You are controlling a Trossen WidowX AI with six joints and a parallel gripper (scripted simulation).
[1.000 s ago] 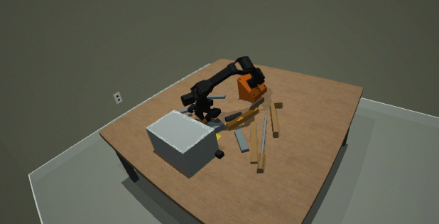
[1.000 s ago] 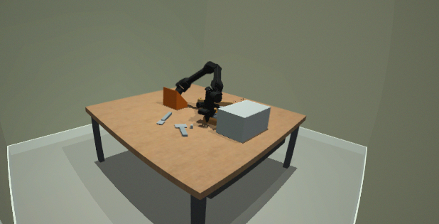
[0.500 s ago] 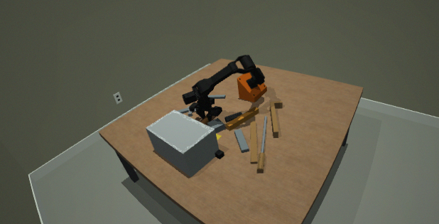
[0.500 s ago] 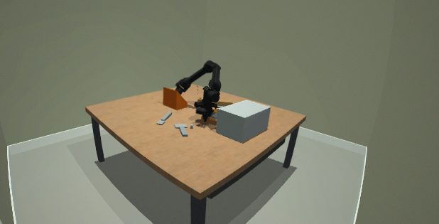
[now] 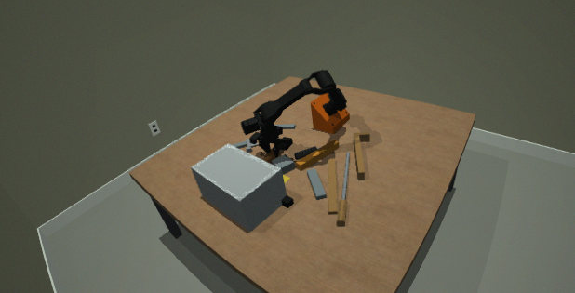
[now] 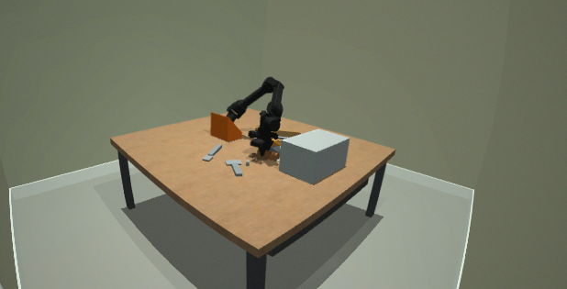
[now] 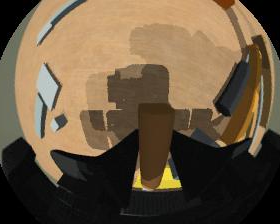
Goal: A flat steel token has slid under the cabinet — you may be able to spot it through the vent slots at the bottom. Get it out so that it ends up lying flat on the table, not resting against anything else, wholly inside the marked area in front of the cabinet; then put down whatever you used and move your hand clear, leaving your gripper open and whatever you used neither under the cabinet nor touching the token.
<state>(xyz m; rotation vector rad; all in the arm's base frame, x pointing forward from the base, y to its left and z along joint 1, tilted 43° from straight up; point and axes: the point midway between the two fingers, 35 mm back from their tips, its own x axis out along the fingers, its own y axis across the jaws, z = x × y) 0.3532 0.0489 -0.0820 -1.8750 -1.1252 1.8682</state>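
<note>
Now: gripper tip 9 cm to the right of the grey block, 2 cm short of it and 1 cm below it. The rest, counted from my gripper tip: wooden stick (32 cm to the left, 2 cm behind); then orange bar (16 cm to the left, 12 cm behind, 1 cm above); then grey t-piece (20 cm to the right, 3 cm ahead).
</note>
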